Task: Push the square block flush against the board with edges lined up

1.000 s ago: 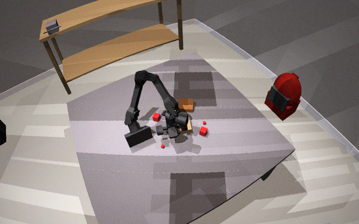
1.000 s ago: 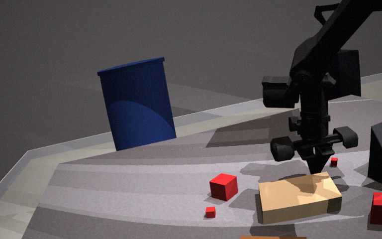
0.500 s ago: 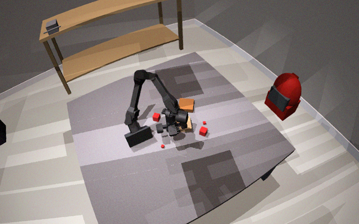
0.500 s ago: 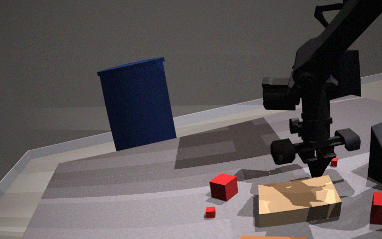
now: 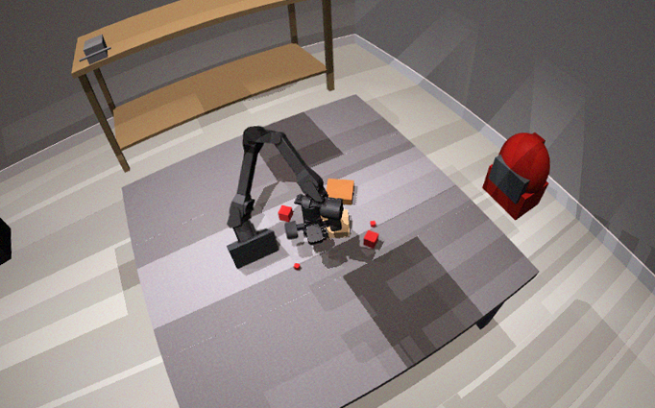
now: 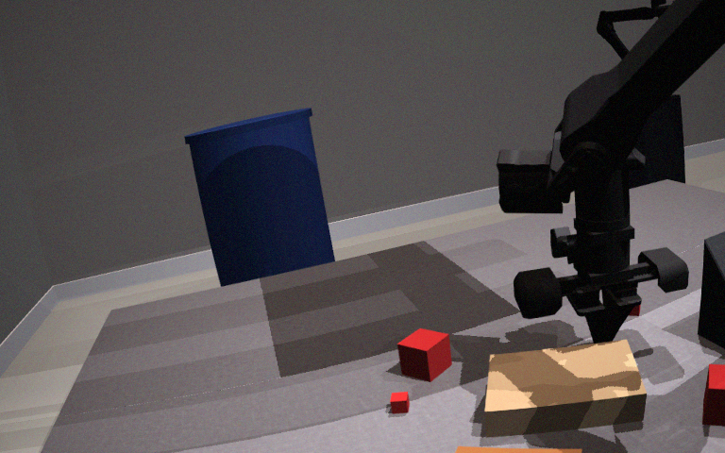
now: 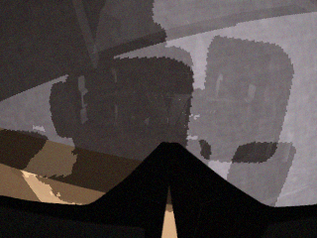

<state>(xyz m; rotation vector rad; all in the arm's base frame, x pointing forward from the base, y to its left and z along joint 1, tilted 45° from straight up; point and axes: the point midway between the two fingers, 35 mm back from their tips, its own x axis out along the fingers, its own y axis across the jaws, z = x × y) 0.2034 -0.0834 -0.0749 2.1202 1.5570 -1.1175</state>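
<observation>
My gripper tip is 80 mm short of the tan board, 30 mm to the right of it and 10 mm below it. Also, from my gripper tip: orange square block 210 mm ahead, 130 mm to the left, 10 mm above.
</observation>
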